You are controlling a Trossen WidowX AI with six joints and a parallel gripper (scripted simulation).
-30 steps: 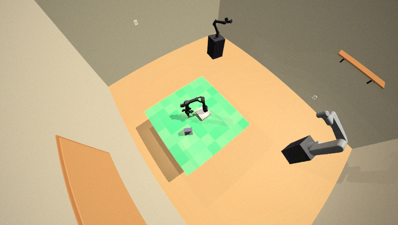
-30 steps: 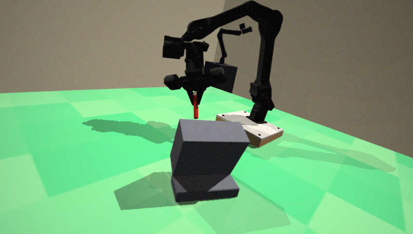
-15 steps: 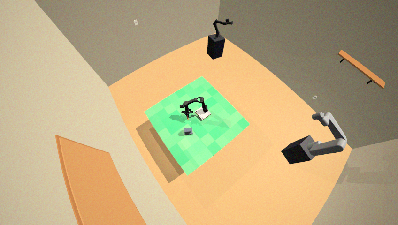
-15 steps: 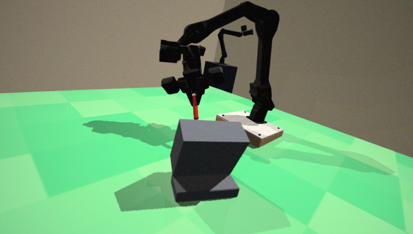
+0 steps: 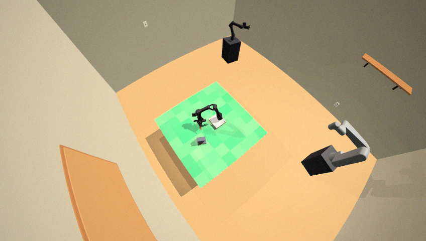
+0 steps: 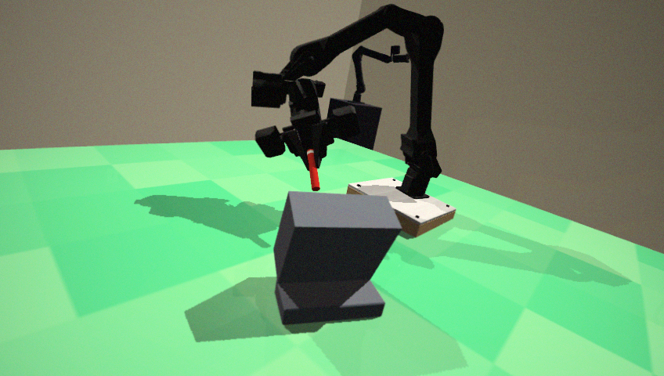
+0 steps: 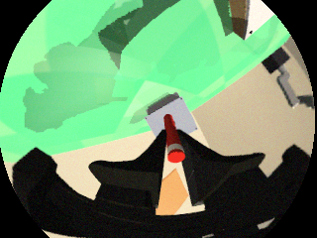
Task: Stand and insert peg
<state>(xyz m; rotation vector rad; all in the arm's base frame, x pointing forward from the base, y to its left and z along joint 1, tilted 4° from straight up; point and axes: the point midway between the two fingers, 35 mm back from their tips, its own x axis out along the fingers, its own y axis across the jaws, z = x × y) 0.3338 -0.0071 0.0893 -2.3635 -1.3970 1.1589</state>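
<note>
The sloped panel is 7 cm ahead of my gripper tip, 16 cm to the left of it and 4 cm below it. Round my gripper tip: red peg: 1 cm behind, 1 cm to the right, 1 cm above.
</note>
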